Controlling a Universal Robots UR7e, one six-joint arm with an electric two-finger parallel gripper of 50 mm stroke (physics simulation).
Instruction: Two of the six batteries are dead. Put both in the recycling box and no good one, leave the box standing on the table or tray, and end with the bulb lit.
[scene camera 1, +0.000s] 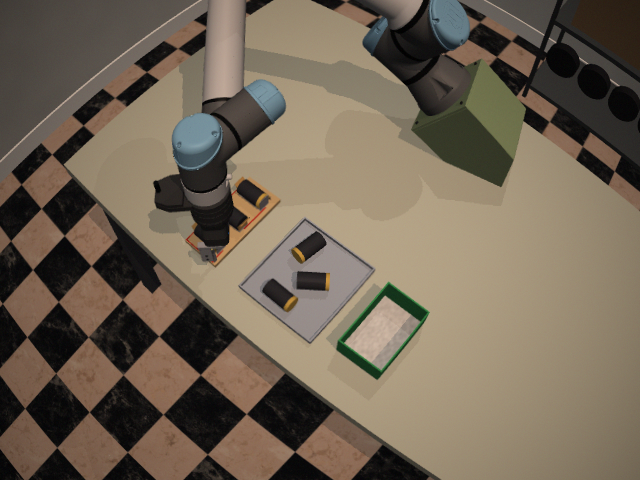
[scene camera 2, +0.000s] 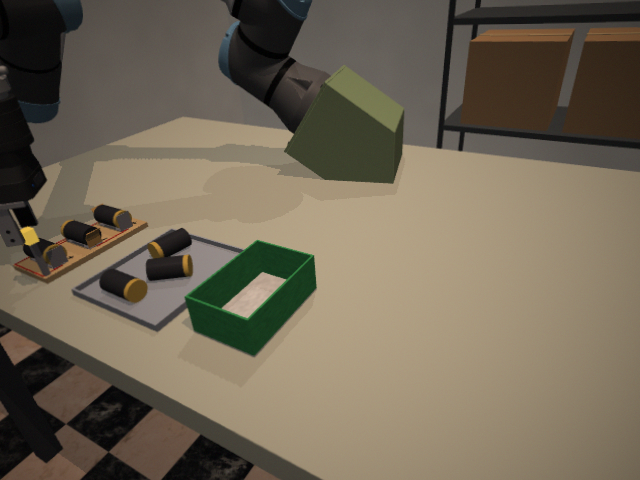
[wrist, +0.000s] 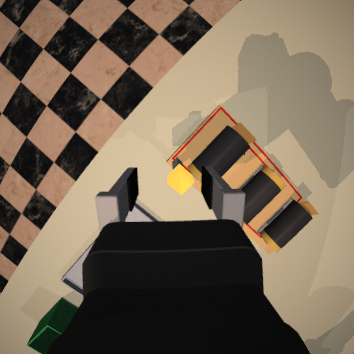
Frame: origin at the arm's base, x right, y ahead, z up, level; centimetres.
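Seen in the pictures: gripper, between the fingertips: (scene camera 1: 208, 245) (scene camera 2: 23, 234) (wrist: 169, 179); arm's base, origin of its link: (scene camera 1: 447, 92) (scene camera 2: 314, 107).
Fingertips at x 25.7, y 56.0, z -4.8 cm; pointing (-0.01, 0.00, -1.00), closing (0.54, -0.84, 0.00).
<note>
Offsets run from my fingertips to a thing's middle.
My gripper (scene camera 2: 20, 227) (wrist: 169, 179) is open and empty above one end of the wooden holder {dx +2.2, dy -10.5, dz -4.3 cm} (scene camera 1: 235, 240) (scene camera 2: 72, 254) (wrist: 207, 131). The bright yellow bulb {dx +0.4, dy -0.8, dz -0.8 cm} (scene camera 2: 29, 236) (wrist: 181, 179) shows between the fingers in the wrist view; the arm hides it in scene camera 1. The holder carries an end battery {dx +3.4, dy -4.1, dz -6.0 cm} (scene camera 2: 41, 249) (wrist: 220, 152) by the bulb, a middle battery {dx +2.2, dy -10.5, dz -6.0 cm} (scene camera 2: 80, 231) (wrist: 262, 191), turned the opposite way, and a far battery {dx +1.0, dy -16.9, dz -6.0 cm} (scene camera 1: 251, 192) (scene camera 2: 111, 215) (wrist: 287, 226). Three batteries {dx -14.9, dy -12.1, dz -6.9 cm} (scene camera 1: 308, 246) {dx -19.1, dy -6.2, dz -6.9 cm} (scene camera 1: 312, 281) {dx -15.1, dy -0.5, dz -6.9 cm} (scene camera 1: 279, 295) lie on the grey tray {dx -17.5, dy -6.7, dz -8.3 cm} (scene camera 1: 310, 325). The green box {dx -35.7, dy -2.9, dz -5.9 cm} (scene camera 1: 359, 358) (scene camera 2: 222, 324) (wrist: 56, 317) stands upright and empty.
The tray lies between the holder and the box. The table's edge (scene camera 1: 206, 305) runs close by the holder's bulb end. A second arm with a large green block (scene camera 1: 475, 129) (scene camera 2: 356, 139) stands at the back. A shelf unit (scene camera 2: 447, 72) stands behind the table.
</note>
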